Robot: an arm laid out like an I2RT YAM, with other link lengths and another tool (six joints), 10 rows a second.
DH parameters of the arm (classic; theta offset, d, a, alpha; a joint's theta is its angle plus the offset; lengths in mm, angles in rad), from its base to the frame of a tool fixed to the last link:
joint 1: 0 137.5 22.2 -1.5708
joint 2: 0 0 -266.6 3.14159
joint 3: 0.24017 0 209.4 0
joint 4: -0.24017 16.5 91 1.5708
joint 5: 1.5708 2 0 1.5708
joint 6: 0.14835 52 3 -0.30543
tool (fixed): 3.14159 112.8 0 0
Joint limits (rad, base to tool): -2.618..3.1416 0..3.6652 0..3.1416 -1.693..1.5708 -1.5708..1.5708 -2.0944..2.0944
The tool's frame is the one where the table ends.
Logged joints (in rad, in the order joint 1, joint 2, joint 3, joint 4, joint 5, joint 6), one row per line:
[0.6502 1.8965 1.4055 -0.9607 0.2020 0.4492]
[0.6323 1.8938 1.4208 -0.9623 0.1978 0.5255]
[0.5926 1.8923 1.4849 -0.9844 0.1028 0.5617]
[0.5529 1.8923 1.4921 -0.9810 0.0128 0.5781]
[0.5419 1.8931 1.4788 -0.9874 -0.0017 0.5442]
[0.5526 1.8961 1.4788 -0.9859 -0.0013 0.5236]
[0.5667 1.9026 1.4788 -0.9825 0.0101 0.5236]
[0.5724 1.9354 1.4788 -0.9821 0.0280 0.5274]
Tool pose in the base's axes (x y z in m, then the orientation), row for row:
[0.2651 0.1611 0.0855 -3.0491 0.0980 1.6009]
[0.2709 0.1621 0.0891 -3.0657 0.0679 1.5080]
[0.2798 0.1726 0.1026 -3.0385 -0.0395 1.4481]
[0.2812 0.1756 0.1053 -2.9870 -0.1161 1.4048]
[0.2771 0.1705 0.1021 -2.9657 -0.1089 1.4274]
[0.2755 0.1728 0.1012 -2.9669 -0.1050 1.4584]
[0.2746 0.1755 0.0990 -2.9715 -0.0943 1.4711]
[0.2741 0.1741 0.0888 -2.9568 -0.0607 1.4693]
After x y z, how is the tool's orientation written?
As angles about the fixed x, y, z axes (roll, pitch, yaw), in radians.
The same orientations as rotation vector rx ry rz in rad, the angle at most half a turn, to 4 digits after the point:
[2.1838 2.2403 -0.2108]
[-2.2835 -2.1389 0.1588]
[-2.2736 -2.0145 0.0589]
[-2.2422 -1.9152 0.0167]
[-2.2111 -1.9335 0.0485]
[-2.1842 -1.9697 0.0563]
[-2.1806 -1.9894 0.0656]
[-2.1922 -1.9915 0.1172]

